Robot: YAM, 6 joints.
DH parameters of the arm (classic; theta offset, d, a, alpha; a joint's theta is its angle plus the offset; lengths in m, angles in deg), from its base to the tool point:
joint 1: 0 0.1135 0.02 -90
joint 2: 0 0 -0.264 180
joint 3: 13.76 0 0.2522 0
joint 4: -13.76 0 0.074 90
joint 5: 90 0 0 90
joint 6: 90 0.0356 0 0
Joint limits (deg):
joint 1: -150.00..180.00
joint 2: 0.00..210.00
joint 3: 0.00..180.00
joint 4: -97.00..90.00
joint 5: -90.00..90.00
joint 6: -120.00..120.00
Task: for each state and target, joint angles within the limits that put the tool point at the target. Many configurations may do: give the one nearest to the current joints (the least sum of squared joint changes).
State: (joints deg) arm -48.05 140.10 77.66 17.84 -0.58 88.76
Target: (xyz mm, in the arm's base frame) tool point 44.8 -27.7 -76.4
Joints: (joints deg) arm -36.93 157.57 21.72 0.62 -7.70 88.76
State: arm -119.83 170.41 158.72 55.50 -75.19 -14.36
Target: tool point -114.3 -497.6 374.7
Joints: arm -106.87 164.07 175.86 72.52 -79.74 -14.36
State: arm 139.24 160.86 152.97 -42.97 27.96 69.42
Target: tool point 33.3 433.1 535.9
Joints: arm 88.06 129.45 171.30 -36.12 31.60 69.42
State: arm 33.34 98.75 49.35 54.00 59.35 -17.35
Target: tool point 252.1 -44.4 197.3
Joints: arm -2.67 81.88 24.64 54.62 66.35 -17.35
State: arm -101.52 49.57 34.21 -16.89 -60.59 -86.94
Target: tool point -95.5 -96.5 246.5
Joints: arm -147.29 34.15 27.76 -24.05 -56.24 -86.94
